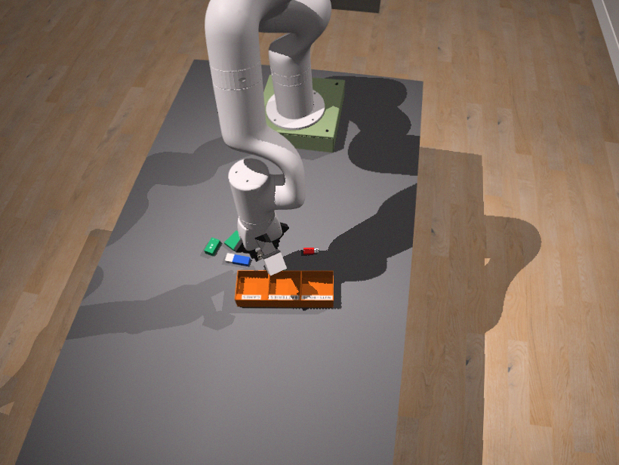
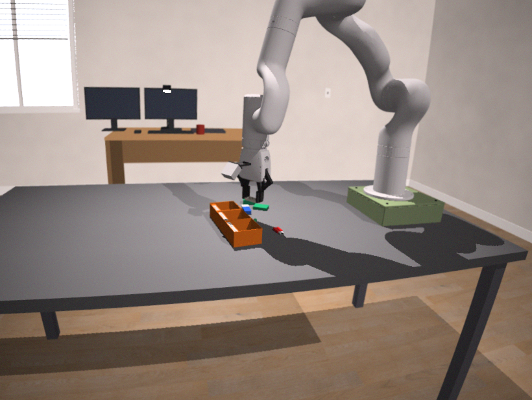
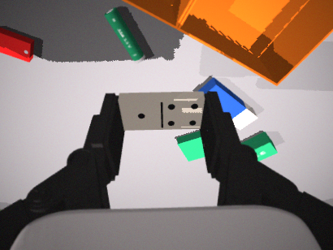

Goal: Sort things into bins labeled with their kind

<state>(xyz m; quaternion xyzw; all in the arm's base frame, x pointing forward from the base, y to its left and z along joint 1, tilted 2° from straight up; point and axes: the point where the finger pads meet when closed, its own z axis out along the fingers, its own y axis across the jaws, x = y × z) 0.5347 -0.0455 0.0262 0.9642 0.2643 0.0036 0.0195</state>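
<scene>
Right now the green cylindrical battery is 30 mm to the left of my hand and 80 mm below it. From my hand the other things lie so: eraser (10 mm behind, 90 mm to the right, 80 mm below); orange three-part bin (80 mm ahead, 60 mm to the left, 60 mm below); white domino (20 mm below).
</scene>
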